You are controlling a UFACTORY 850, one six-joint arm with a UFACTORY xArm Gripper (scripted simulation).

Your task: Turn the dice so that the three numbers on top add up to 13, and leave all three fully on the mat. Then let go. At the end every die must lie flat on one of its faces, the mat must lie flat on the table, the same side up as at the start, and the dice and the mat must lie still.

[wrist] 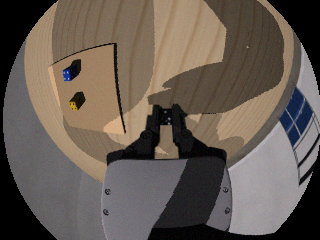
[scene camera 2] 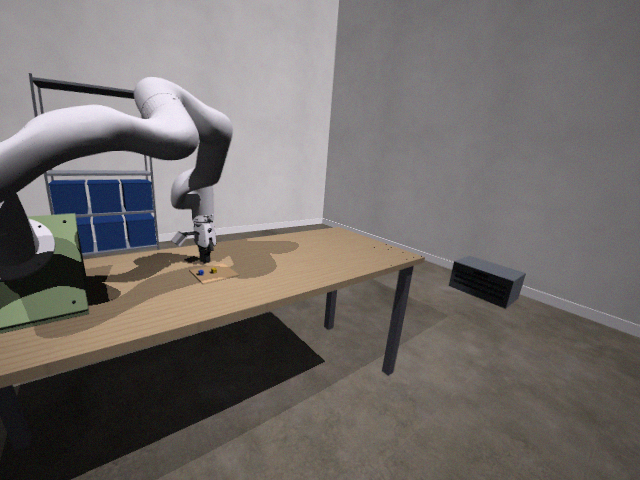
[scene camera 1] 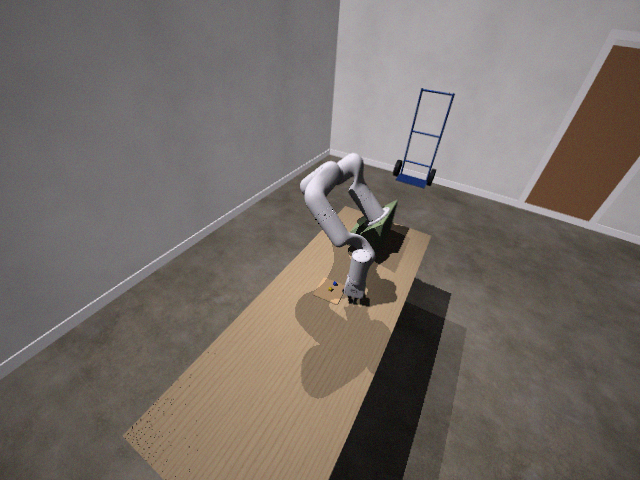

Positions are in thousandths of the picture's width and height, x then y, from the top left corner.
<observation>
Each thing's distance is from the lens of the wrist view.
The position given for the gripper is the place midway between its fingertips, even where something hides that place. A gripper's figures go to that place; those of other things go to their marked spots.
gripper (wrist: 517, 469): 14 cm
tan mat (wrist: 302, 352): 14 cm
</observation>
